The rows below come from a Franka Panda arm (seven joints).
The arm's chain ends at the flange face. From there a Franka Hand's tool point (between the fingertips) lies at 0.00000 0.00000 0.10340 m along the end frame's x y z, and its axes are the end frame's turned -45 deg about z.
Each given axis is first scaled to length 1.
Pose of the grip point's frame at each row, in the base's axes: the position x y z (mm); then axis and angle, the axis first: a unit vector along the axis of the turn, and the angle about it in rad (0 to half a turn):
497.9, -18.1, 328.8, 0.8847, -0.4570, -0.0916, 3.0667
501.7, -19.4, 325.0, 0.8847, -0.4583, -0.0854, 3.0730
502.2, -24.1, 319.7, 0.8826, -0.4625, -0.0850, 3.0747
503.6, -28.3, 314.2, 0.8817, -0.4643, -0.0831, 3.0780
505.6, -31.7, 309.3, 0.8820, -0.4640, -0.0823, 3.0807
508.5, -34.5, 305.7, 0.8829, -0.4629, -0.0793, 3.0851
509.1, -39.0, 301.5, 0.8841, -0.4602, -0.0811, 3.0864
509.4, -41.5, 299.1, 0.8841, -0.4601, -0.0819, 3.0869
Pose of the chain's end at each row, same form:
518.2, -19.9, 430.2, 0.6436, -0.7621, -0.0704, 3.0022
520.6, -21.2, 426.7, 0.6429, -0.7631, -0.0659, 3.0128
520.9, -26.1, 421.4, 0.6393, -0.7661, -0.0658, 3.0147
521.8, -30.5, 416.0, 0.6378, -0.7675, -0.0647, 3.0192
523.5, -34.0, 411.1, 0.6381, -0.7672, -0.0645, 3.0223
525.7, -36.9, 407.6, 0.6393, -0.7664, -0.0625, 3.0287
526.5, -41.7, 403.4, 0.6415, -0.7644, -0.0644, 3.0285
527.0, -44.3, 401.0, 0.6415, -0.7643, -0.0653, 3.0283

